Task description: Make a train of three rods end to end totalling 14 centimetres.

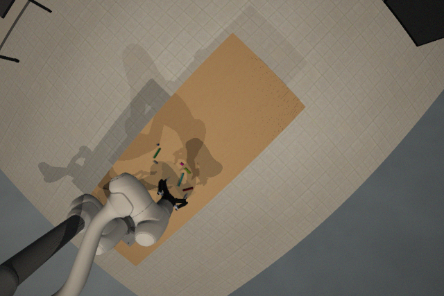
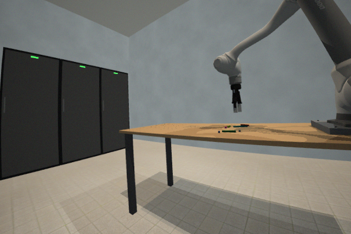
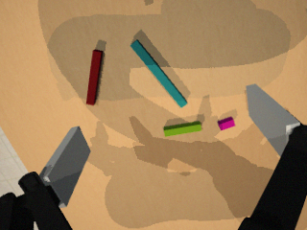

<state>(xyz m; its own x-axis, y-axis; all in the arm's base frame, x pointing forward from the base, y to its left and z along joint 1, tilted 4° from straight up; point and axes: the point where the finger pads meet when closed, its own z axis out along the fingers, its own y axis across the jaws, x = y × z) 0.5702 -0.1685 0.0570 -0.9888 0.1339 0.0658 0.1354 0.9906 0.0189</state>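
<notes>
Now: the magenta rod 11 cm below my hand, 9 cm ahead of it and 6 cm to the left of it. Also, from my hand: turquoise rod 11 cm below, 1 cm behind; then red rod 11 cm below, 8 cm to the right, 4 cm behind; then lime rod 11 cm below, 7 cm ahead.
</notes>
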